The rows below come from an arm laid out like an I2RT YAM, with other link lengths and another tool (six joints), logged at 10 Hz.
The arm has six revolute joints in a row. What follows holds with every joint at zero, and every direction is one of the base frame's. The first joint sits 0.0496 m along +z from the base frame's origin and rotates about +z. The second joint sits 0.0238 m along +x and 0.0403 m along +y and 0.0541 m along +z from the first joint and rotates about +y. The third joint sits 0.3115 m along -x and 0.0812 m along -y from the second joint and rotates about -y. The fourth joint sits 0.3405 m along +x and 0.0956 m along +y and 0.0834 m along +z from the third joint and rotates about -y. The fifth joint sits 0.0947 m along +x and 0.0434 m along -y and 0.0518 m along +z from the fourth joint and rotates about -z. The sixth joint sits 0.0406 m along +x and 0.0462 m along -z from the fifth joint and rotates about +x. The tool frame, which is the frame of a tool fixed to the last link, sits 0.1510 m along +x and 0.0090 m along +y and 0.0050 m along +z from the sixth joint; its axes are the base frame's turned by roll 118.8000, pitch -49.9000 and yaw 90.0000 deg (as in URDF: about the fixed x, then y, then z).
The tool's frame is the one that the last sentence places.
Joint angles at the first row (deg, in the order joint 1, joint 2, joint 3, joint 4, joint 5, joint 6):
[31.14 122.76 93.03 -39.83 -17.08 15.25]
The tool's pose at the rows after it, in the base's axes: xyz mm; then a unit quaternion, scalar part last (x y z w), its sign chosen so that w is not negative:
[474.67, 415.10, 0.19, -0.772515, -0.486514, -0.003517, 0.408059]
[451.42, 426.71, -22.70, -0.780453, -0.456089, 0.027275, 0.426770]
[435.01, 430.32, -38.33, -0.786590, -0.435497, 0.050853, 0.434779]
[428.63, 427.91, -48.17, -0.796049, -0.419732, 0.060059, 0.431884]
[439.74, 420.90, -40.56, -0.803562, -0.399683, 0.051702, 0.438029]
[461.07, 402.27, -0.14, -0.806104, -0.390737, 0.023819, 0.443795]
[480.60, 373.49, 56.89, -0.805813, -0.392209, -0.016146, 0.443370]
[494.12, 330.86, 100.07, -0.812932, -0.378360, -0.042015, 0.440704]
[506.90, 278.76, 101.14, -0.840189, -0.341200, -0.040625, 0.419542]
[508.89, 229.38, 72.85, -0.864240, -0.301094, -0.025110, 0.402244]
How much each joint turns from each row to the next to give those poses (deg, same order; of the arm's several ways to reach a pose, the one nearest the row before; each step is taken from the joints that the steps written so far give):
[1.83 1.55 -0.19 -1.84 -5.05 3.21]
[1.71 1.79 -0.81 -0.28 -1.55 4.28]
[0.96 1.12 -0.66 -0.62 -0.83 2.45]
[0.35 0.35 -0.81 0.02 0.54 1.86]
[-1.25 -0.42 0.51 -0.37 -0.37 1.64]
[-2.71 -3.73 0.65 -2.05 -0.39 -0.29]
[-3.32 -5.97 0.05 -2.54 0.00 -1.64]
[-4.33 -4.92 0.00 -3.71 -0.15 -1.57]
[-4.52 -1.07 -0.03 -3.65 2.47 -0.63]
[-4.20 0.09 -3.23 -0.61 2.14 -0.62]

